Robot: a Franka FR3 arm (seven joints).
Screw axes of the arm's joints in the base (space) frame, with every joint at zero. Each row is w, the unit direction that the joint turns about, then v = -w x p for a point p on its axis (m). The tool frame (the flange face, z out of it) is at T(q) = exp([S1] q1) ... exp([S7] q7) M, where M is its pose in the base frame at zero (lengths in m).
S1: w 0 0 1 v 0.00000 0.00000 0.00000
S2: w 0 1 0 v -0.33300 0.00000 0.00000
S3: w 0 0 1 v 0.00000 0.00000 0.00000
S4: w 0 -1 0 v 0.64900 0.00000 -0.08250
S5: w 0 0 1 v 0.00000 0.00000 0.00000
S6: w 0 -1 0 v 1.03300 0.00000 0.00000
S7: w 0 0 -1 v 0.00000 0.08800 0.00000
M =
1 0 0 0.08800
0 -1 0 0.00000
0 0 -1 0.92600
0 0 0 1
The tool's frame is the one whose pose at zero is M.
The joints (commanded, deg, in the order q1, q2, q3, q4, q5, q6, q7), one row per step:
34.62 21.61 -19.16 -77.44 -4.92 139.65 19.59
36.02 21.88 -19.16 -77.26 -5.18 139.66 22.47
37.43 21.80 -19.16 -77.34 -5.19 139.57 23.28
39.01 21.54 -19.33 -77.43 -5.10 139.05 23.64
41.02 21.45 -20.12 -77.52 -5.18 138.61 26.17
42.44 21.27 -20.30 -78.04 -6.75 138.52 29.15
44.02 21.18 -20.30 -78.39 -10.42 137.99 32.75
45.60 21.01 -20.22 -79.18 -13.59 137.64 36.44
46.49 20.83 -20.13 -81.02 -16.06 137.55 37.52
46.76 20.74 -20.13 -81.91 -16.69 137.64 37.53
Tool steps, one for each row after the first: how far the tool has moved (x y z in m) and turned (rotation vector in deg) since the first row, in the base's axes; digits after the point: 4 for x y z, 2 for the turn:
-0.0051 0.0174 -0.0016 1.61 0.14 -0.65
-0.0118 0.0335 -0.0016 2.14 0.30 0.14
-0.0199 0.0490 -0.0003 2.36 0.70 1.16
-0.0277 0.0639 0.0000 3.62 1.12 0.47
-0.0350 0.0770 -0.0026 4.00 1.20 -0.36
-0.0440 0.0932 -0.0058 2.77 0.77 -1.11
-0.0537 0.1092 -0.0118 2.06 0.57 -1.91
-0.0595 0.1166 -0.0266 -0.14 1.12 -1.60
-0.0613 0.1182 -0.0335 -1.00 1.48 -1.30

